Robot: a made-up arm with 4 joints.
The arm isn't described. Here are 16 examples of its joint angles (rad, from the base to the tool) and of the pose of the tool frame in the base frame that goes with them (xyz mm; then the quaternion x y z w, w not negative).
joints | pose
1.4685 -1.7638 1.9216 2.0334 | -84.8 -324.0 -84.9 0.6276 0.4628 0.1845 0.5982
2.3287 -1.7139 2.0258 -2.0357 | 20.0 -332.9 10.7 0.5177 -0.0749 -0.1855 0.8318
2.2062 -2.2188 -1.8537 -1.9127 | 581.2 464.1 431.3 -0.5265 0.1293 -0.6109 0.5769
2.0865 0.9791 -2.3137 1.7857 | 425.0 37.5 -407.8 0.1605 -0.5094 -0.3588 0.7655
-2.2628 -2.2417 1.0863 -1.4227 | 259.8 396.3 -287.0 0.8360 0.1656 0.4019 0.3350
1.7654 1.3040 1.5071 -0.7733 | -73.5 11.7 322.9 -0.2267 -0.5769 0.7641 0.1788
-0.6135 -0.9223 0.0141 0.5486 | -324.3 -534.2 -274.9 0.0606 0.1757 -0.2917 0.9383
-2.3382 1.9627 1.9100 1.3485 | 41.9 9.5 245.8 -0.6262 0.0021 0.3493 0.6971
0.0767 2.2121 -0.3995 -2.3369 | -104.4 -803.8 412.9 0.1488 0.0669 0.1658 0.9726
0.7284 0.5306 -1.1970 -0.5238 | 430.8 -737.0 -52.0 0.2659 0.0983 -0.1607 0.9454
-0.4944 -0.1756 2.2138 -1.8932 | -65.1 275.7 -89.8 -0.5624 0.5386 0.5106 0.3647
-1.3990 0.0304 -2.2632 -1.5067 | -641.3 513.0 -81.8 -0.6656 0.1861 0.7004 0.1783
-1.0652 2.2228 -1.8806 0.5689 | -413.9 -423.9 -206.5 -0.2173 0.8020 0.5233 0.1893
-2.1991 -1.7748 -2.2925 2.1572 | -204.7 423.9 487.4 -0.4516 0.7138 -0.2011 0.4962
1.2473 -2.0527 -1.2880 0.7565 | 654.2 -323.2 226.4 -0.7626 0.0461 0.2917 0.5755
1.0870 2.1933 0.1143 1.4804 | 444.2 -427.6 396.1 -0.4811 0.8347 0.0899 0.2524
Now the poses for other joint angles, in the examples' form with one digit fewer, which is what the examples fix.
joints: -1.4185 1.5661 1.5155 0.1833
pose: -25 49 338 -0.696 -0.138 0.098 0.698
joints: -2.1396 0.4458 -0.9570 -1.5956
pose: -765 490 -38 0.612 -0.112 -0.769 0.147
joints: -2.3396 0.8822 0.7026 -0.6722
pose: -384 13 403 -0.185 0.184 -0.764 0.590
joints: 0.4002 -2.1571 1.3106 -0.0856
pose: -290 -189 -258 0.372 0.804 0.373 0.276
